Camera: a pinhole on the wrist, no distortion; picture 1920 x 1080 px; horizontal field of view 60.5 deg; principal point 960.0 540.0 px. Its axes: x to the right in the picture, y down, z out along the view. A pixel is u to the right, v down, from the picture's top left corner.
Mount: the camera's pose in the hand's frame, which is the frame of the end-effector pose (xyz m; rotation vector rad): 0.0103 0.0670 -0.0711 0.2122 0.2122 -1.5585
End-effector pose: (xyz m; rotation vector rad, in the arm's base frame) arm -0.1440 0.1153 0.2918 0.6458 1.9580 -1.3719
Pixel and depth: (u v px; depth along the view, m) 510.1 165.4 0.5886
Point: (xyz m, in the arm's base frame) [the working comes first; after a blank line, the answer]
In the camera's frame: -0.1609 -0.1339 0.5886

0.1081 -0.3753 0.2155
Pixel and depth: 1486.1 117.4 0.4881
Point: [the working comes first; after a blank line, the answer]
In the camera's frame: 0.1560 -0.1253 0.4881

-0.1375 -0.2958 0.4250
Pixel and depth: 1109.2 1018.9 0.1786
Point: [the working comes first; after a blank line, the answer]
In the camera's frame: 0.0162 0.0520 0.1786

-0.1606 0.0270 0.2199
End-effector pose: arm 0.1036 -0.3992 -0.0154 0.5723 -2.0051 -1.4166
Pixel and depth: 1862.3 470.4 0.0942
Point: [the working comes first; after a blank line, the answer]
In the camera's frame: 0.0516 -0.0040 0.0942

0.0949 -0.4021 -0.0228
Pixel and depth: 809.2 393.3 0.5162
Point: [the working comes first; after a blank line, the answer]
In the camera's frame: -0.0473 -0.0460 0.5162

-0.1753 -0.0865 -0.1533
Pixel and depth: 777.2 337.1 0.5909
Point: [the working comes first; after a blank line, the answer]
In the camera's frame: -0.0656 -0.0728 0.5909

-0.2094 -0.0176 -0.1802
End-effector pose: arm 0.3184 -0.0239 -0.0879 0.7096 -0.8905 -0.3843
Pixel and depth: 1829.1 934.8 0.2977
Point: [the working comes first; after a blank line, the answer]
In the camera's frame: 0.1572 0.0714 0.2977

0.2221 -0.2573 -0.0821
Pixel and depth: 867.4 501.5 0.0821
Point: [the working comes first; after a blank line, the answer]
In the camera's frame: -0.0046 -0.0019 0.0821

0.3167 0.0028 -0.0444
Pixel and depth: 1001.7 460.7 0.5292
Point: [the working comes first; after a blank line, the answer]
In the camera's frame: 0.0134 -0.0255 0.5292

-0.0454 -0.2511 0.0277
